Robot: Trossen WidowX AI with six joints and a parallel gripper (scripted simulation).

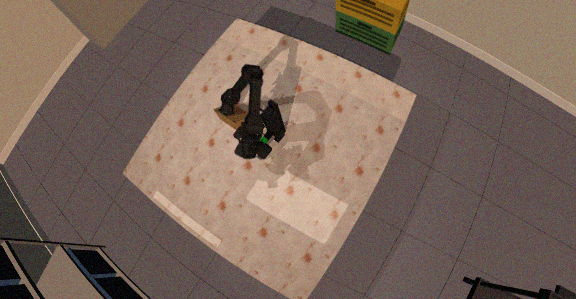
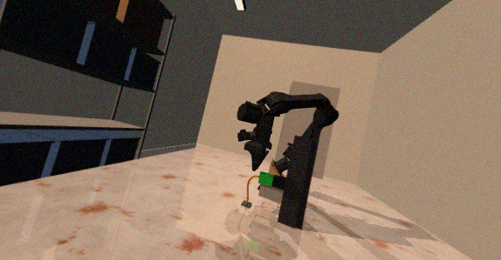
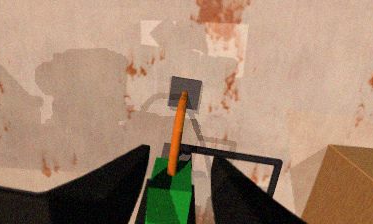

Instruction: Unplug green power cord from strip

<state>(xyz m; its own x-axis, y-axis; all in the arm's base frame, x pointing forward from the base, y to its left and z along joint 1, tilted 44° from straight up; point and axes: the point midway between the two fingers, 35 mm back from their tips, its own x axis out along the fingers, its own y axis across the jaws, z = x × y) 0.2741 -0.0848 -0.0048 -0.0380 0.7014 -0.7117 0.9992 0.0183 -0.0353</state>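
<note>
Now: gripper tip 6 cm to the right of the green plug and 1 cm above it.
</note>
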